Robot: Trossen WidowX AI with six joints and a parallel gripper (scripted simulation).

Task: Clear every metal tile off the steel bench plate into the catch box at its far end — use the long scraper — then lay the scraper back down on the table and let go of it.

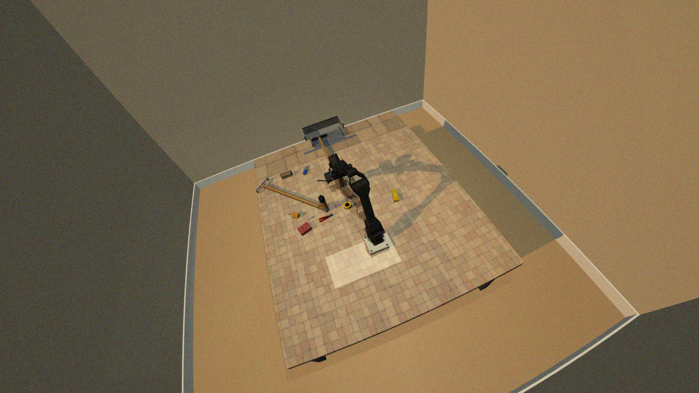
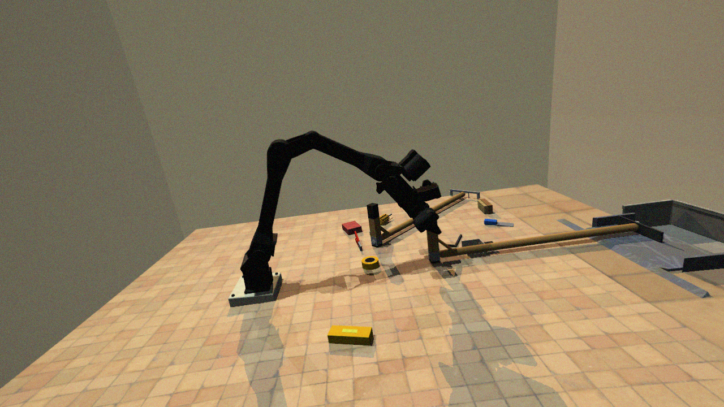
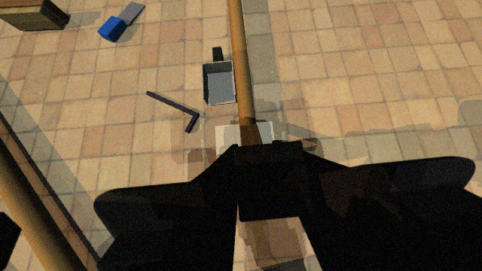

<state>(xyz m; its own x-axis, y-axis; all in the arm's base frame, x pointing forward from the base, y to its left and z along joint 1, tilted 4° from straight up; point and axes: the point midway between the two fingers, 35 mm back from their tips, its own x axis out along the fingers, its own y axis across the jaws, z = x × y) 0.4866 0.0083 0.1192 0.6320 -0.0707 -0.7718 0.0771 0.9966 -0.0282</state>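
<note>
The yellow tape roll is 20 cm behind my gripper tip, 8 cm below it and 4 cm to the left of it. The rest, counted from my gripper tip: red screwdriver 21 cm behind, 19 cm to the left, 8 cm below; hex key 9 cm to the left, 9 cm below, 8 cm ahead; small grey box 13 cm ahead, 8 cm below, 2 cm to the left.
</note>
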